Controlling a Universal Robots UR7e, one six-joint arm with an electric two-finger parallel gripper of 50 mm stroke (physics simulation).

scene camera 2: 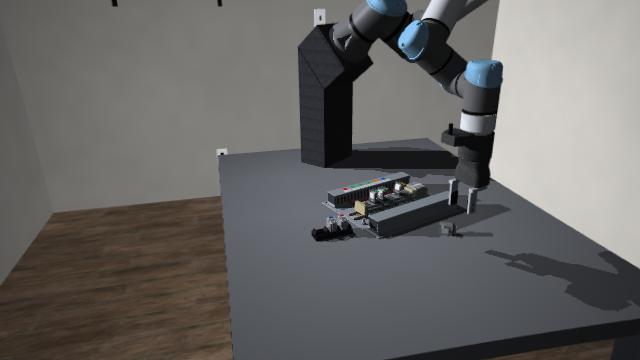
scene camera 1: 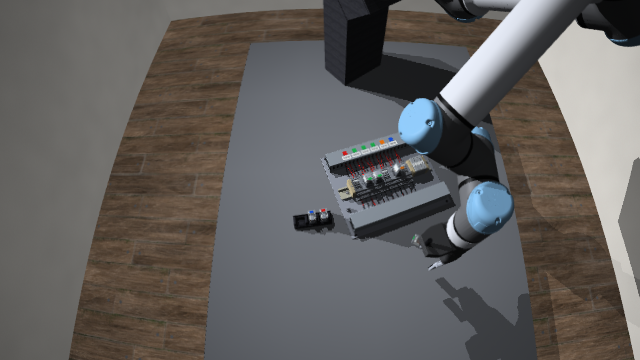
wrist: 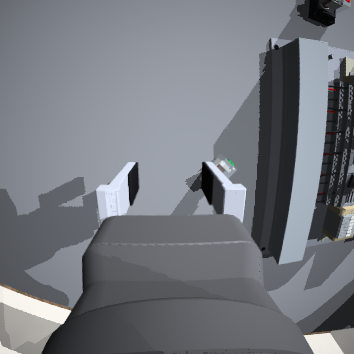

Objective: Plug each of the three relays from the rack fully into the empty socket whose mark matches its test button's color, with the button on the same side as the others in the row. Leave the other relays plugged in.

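Note:
A clear relay with a green button lies on its side on the table, in front of the panel's near duct. My gripper is open and empty above the table; in the wrist view its right finger partly covers the relay, which is not between the fingers. The black rack holds a blue-button relay and a red-button relay; its left slot is empty. Two green-button relays and an orange-button relay stand in the socket row.
The near grey duct is a raised wall between the loose relay and the sockets. The far duct bears red, green, orange and blue marks. The dark pedestal stands behind.

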